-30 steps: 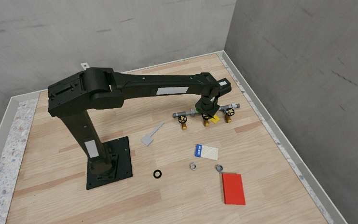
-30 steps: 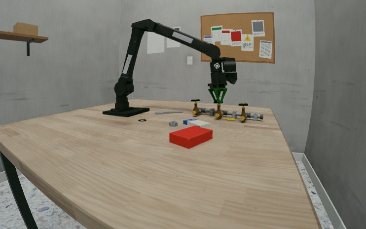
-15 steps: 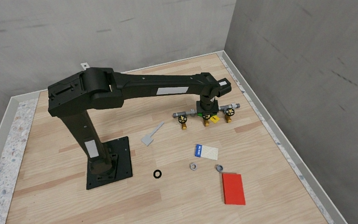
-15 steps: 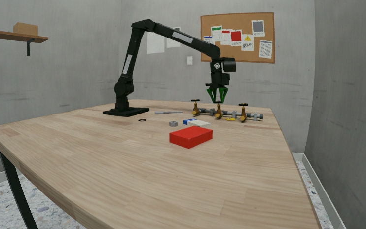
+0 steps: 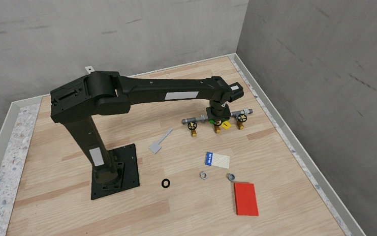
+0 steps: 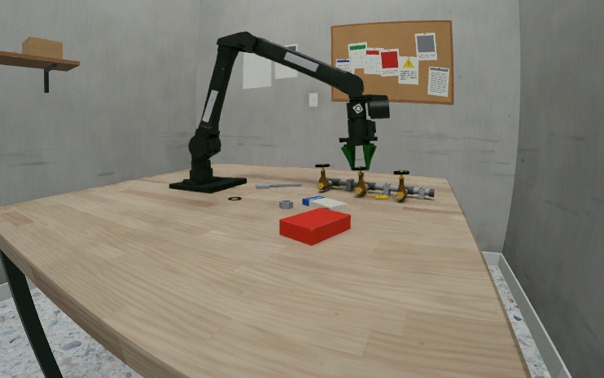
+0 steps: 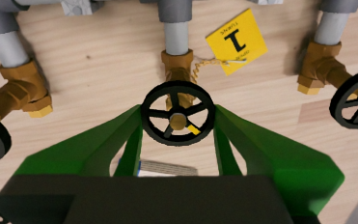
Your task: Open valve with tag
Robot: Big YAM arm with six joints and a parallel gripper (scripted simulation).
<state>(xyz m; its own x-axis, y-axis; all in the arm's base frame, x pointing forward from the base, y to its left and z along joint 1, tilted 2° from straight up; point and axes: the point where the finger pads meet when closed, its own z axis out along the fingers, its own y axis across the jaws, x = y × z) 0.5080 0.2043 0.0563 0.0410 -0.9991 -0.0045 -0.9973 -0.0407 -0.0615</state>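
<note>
The yellow tag is 70 mm ahead of my hand, 10 mm to the left of it and 80 mm below it. From my hand the other things lie so: grey scraper (300 mm behind, 50 mm to the right, 80 mm below); white card (20 mm behind, 170 mm to the right, 80 mm below); red block (70 mm ahead, 340 mm to the right, 70 mm below).
</note>
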